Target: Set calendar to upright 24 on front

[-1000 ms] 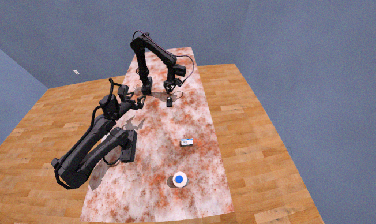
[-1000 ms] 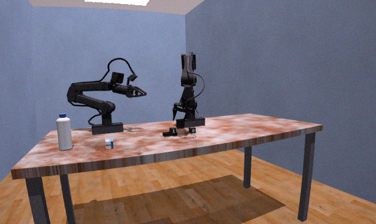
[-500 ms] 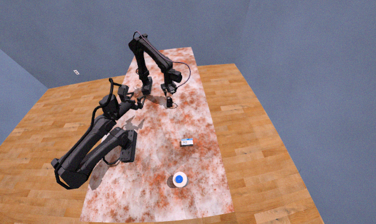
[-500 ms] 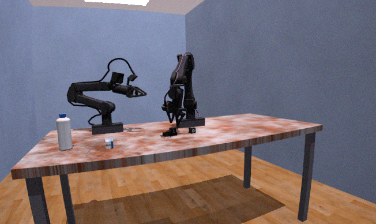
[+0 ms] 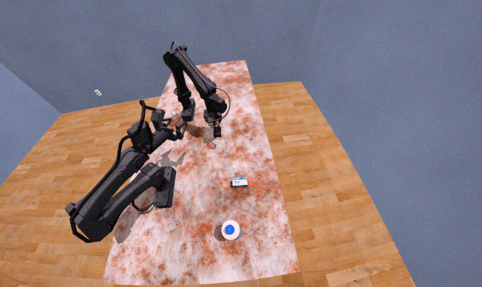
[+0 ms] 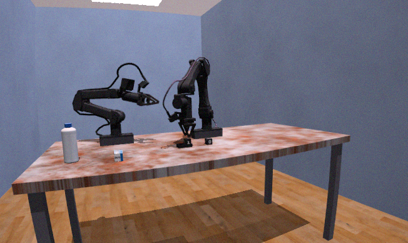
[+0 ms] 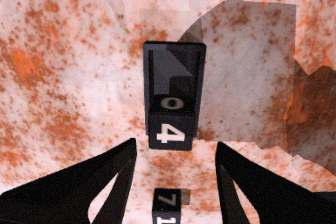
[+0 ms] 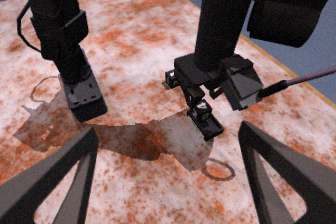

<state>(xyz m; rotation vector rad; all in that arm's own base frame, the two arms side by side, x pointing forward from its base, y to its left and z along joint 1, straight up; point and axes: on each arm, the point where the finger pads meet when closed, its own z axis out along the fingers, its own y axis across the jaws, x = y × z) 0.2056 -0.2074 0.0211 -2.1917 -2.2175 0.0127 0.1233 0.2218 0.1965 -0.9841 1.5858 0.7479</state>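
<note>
Right now the black tray is 50 mm below my left hand and 20 mm to the right of it. The rest, counted from my left hand: white box: 360 mm to the right, 150 mm ahead, 40 mm below; white bottle: 570 mm to the right, 120 mm ahead, 20 mm above.
</note>
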